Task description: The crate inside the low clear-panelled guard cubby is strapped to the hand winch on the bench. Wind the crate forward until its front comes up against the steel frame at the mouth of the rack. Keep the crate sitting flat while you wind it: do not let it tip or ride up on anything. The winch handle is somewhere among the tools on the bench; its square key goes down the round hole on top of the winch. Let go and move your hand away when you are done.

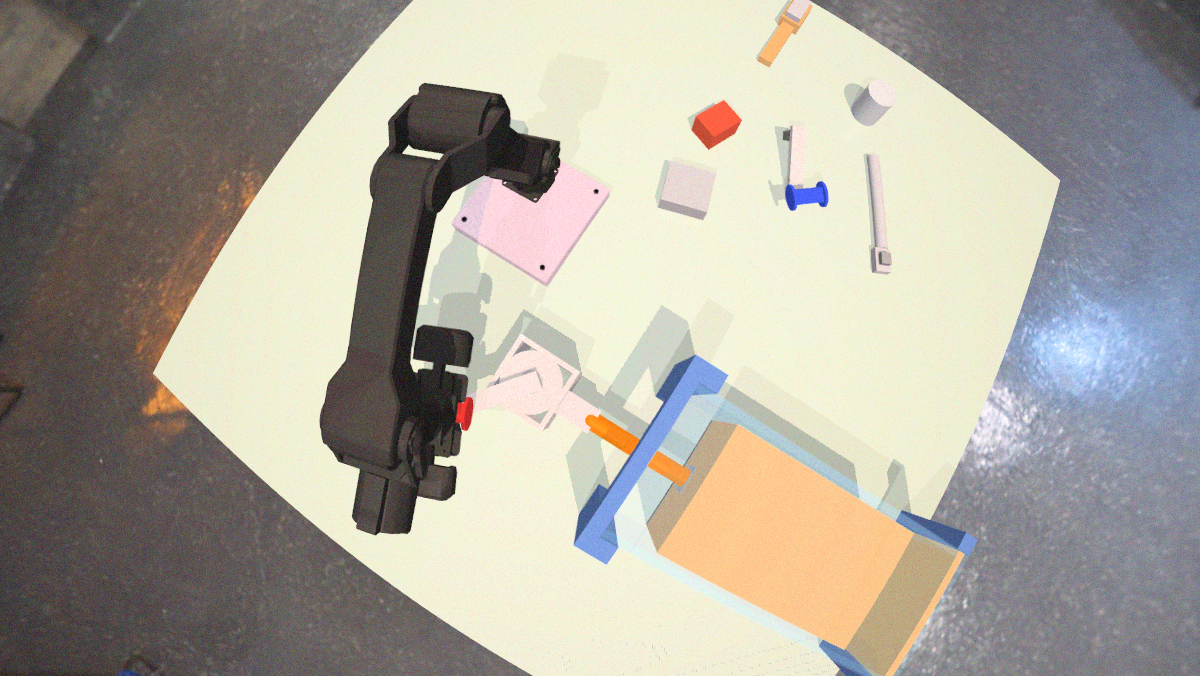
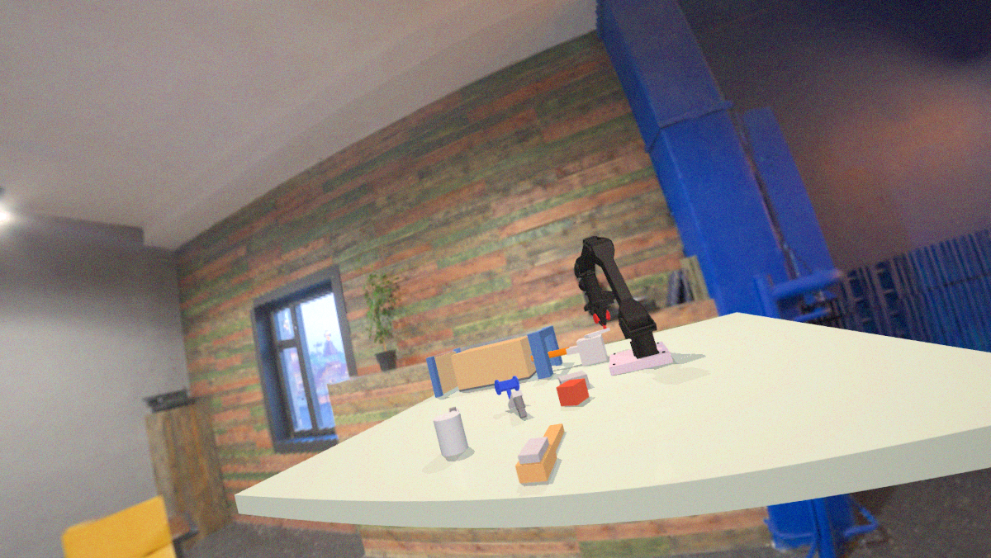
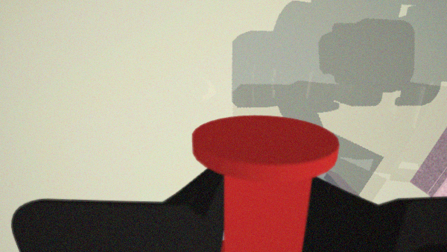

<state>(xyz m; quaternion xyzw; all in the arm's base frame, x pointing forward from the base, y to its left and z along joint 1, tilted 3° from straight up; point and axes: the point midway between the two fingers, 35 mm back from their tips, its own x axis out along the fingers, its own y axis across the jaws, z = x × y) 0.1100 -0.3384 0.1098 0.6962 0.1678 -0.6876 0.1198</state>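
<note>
My gripper tip is now 30 mm to the right of the crank handle with red knob, 20 mm short of it and 10 mm above it. The rest, counted from my gripper tip: grey block (440 mm to the left, 100 mm below, 100 mm ahead); blue steel frame (220 mm ahead, 70 mm to the left, 10 mm below); grey winch (80 mm below, 70 mm to the left, 50 mm ahead).
</note>
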